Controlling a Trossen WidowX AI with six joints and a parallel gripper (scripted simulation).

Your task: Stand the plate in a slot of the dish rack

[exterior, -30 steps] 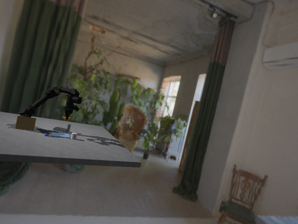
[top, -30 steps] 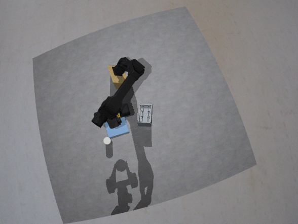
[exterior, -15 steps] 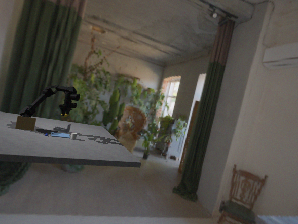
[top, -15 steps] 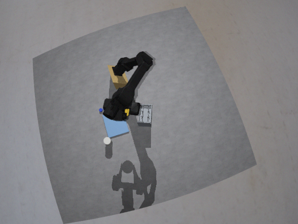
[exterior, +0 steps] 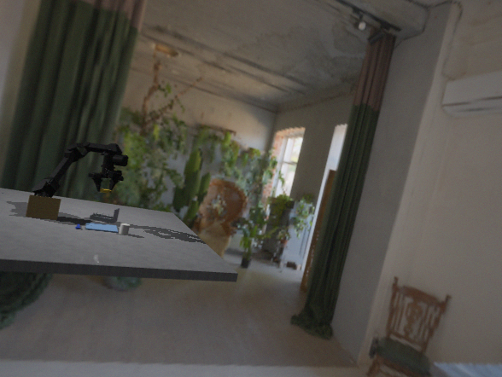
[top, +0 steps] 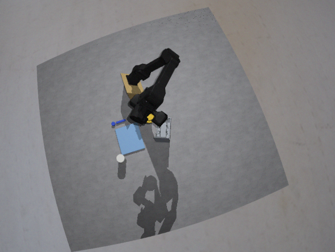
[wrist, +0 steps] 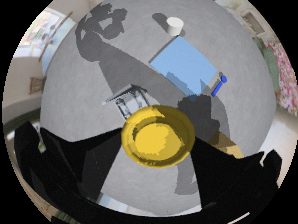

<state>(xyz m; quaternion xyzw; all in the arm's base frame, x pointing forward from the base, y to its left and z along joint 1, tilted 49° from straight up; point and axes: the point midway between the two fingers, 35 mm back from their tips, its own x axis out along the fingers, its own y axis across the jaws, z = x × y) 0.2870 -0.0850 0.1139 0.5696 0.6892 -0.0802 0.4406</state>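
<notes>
Right now my gripper tip is 15 cm above the grey dish rack, 4 cm to the right of it and 3 cm short of it. Round my gripper tip: blue flat board (17 cm below, 14 cm to the right, 1 cm ahead); then yellow plate (1 cm above); then blue spoon (18 cm to the right, 16 cm below, 10 cm behind).
</notes>
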